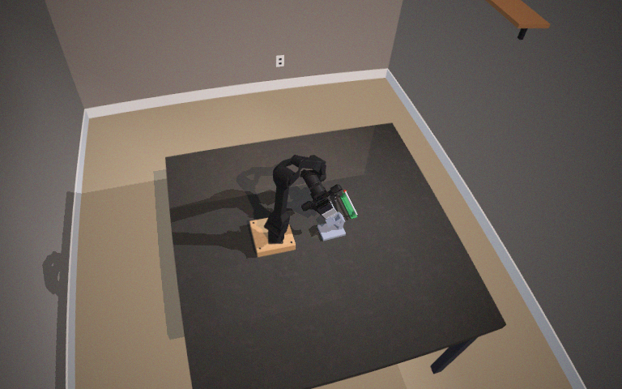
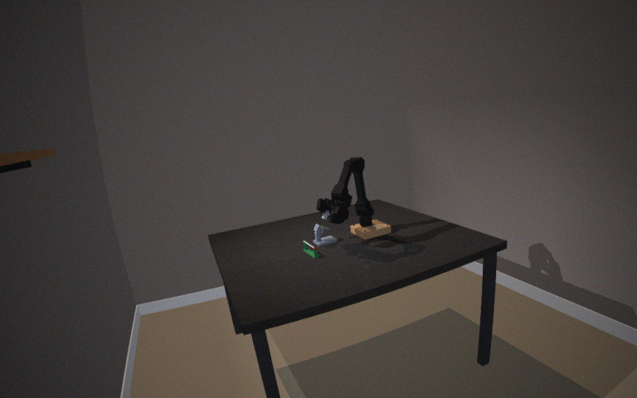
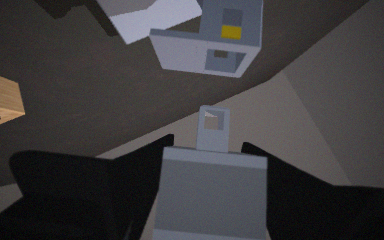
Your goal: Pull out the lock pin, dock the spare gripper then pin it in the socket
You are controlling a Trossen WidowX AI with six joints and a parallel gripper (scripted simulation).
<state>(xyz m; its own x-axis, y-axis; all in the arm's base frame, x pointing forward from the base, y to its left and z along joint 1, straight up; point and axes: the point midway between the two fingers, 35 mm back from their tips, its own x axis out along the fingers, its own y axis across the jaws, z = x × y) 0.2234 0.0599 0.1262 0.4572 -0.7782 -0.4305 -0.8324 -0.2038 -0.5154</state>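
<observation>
My gripper tip is now 100 mm above the grey mount, 30 mm to the right of it and 30 mm short of it. The rest, counted from my gripper tip: green strip 160 mm to the left, 130 mm below, 120 mm ahead; spare gripper 30 mm above, 20 mm behind, 10 mm to the left.
</observation>
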